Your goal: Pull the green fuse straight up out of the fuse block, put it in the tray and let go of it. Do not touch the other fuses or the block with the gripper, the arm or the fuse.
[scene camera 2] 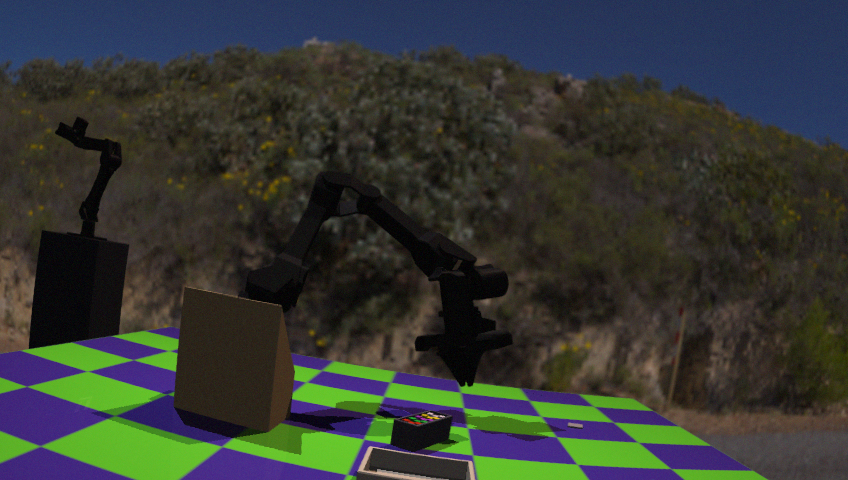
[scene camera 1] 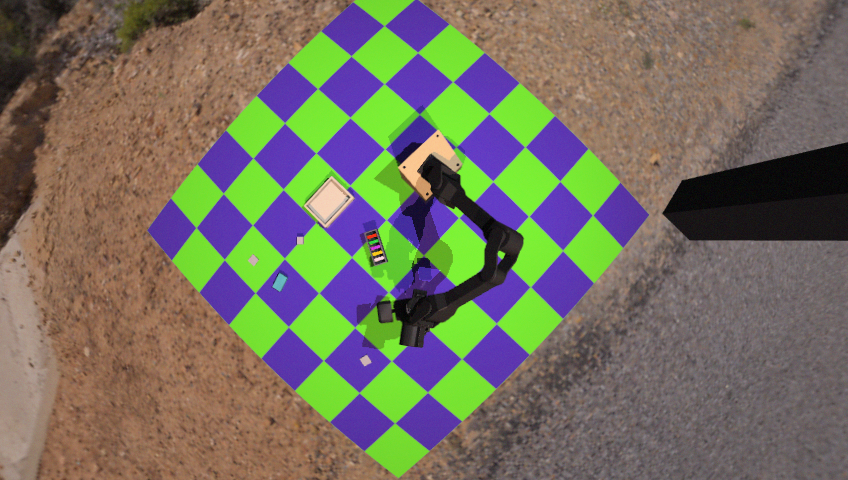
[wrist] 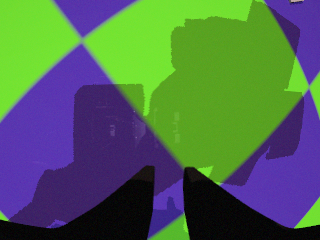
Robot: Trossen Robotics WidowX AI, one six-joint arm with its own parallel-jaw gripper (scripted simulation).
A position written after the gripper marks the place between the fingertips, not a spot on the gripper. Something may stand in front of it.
Observation:
In view: the gripper [scene camera 2: 466, 386] and a cream tray [scene camera 1: 332, 198].
The gripper shows as well in the wrist view [wrist: 169, 175].

